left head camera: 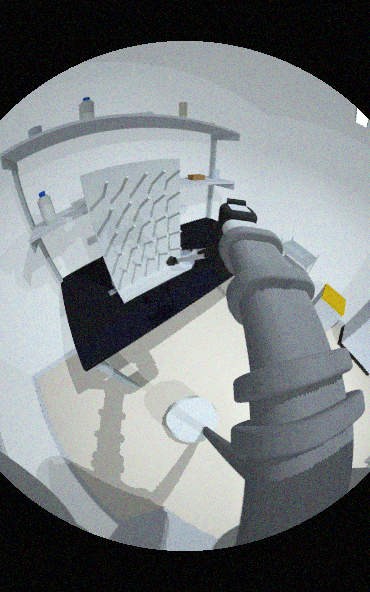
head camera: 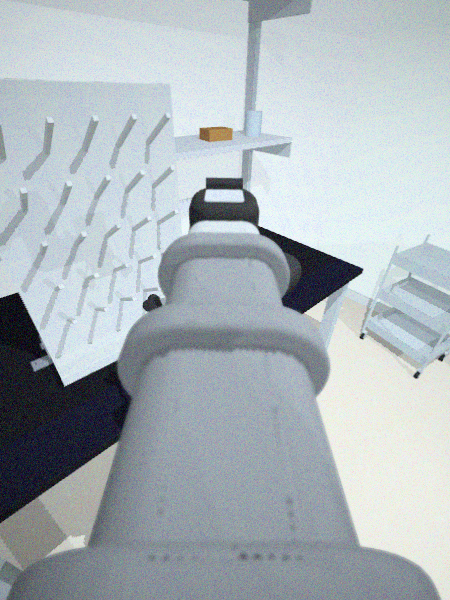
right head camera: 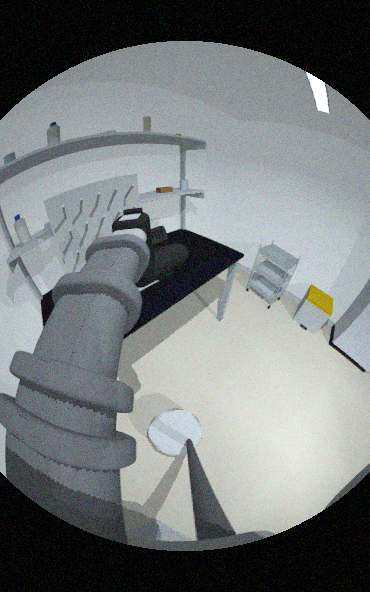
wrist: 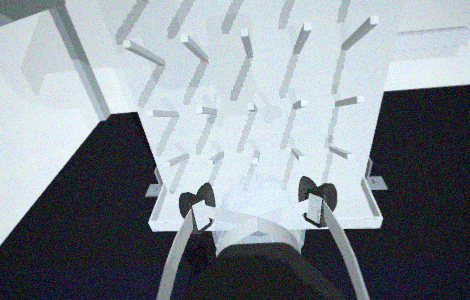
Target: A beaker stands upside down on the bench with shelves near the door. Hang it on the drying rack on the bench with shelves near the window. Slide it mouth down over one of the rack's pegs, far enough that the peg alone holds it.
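Note:
The white drying rack leans over the black bench, its pegs in rows. In the wrist view my gripper is shut on the clear beaker, one finger pad at each side. The beaker is faint against the rack's lower tray, below the lowest visible row of pegs. The middle peg of that row is just above it in the wrist view. I cannot tell whether the beaker touches a peg. The arm hides most of the gripper in the head camera view.
A side shelf holds an orange box and a pale blue container. A bottle with a blue cap stands on the left shelf. A wire-post cart and a yellow-topped bin stand to the right. A white round object is on the floor.

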